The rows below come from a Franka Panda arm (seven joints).
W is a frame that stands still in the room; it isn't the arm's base.
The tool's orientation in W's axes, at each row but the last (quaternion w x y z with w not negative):
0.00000, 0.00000, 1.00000, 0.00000
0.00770, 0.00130, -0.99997, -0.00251
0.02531, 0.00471, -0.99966, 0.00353
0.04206, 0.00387, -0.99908, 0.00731
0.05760, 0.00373, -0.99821, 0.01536
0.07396, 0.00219, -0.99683, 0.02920
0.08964, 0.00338, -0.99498, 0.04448
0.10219, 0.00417, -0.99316, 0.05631
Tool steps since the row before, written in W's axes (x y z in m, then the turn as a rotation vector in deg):
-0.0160, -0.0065, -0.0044, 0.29, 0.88, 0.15
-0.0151, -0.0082, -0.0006, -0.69, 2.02, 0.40
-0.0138, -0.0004, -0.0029, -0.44, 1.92, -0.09
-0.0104, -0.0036, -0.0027, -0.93, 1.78, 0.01
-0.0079, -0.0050, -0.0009, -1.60, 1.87, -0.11
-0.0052, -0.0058, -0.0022, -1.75, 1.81, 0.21
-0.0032, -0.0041, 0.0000, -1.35, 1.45, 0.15
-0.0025, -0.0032, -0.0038, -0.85, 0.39, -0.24
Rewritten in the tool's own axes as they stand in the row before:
0.0160, -0.0065, 0.0044, -0.29, 0.88, -0.15
0.0151, -0.0082, 0.0008, 0.69, 2.02, -0.38
0.0136, -0.0002, 0.0036, 0.42, 1.92, 0.10
0.0102, -0.0035, 0.0036, 0.91, 1.79, 0.04
0.0078, -0.0049, 0.0020, 1.57, 1.89, 0.23
0.0048, -0.0056, 0.0033, 1.76, 1.81, -0.06
0.0031, -0.0040, 0.0009, 1.36, 1.45, -0.04
0.0017, -0.0027, 0.0046, 0.78, 0.43, 0.36

